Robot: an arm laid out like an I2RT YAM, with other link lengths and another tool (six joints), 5 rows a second.
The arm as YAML. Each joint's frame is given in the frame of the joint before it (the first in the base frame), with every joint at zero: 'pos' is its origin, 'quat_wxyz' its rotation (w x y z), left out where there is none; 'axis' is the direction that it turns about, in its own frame. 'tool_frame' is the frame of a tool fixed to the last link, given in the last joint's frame.
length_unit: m
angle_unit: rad
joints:
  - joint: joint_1
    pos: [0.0, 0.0, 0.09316]
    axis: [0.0, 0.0, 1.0]
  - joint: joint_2
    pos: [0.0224, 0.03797, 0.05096]
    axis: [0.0, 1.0, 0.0]
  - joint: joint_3
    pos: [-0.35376, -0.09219, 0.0]
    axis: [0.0, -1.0, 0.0]
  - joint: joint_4
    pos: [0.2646, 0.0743, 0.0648]
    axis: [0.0, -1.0, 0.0]
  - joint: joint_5
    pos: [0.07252, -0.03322, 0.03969]
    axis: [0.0, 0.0, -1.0]
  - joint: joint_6
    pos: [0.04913, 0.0, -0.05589]
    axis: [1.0, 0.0, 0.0]
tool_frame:
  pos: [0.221, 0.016, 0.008]
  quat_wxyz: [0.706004, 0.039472, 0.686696, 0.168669]
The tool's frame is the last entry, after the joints.
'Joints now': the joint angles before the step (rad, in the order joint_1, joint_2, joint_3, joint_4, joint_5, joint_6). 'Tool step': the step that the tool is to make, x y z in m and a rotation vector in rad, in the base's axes. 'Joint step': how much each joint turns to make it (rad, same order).
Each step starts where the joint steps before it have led.
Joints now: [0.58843 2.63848 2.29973 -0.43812 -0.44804 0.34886]
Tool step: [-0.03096 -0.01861 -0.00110 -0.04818 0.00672 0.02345]
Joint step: [0.00572 -0.11407 -0.19952 0.03509 0.01373 -0.04197]
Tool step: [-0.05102 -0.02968 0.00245 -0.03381 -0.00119 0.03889]
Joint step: [0.00419 -0.17167 -0.30749 0.09691 -0.00153 -0.04959]
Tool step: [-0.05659 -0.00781 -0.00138 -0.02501 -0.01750 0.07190]
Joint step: [0.03700 -0.11786 -0.21359 0.07398 0.00115 -0.05112]
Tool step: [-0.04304 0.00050 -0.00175 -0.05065 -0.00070 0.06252]
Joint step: [0.04769 -0.05839 -0.06946 -0.03585 0.02289 -0.04005]
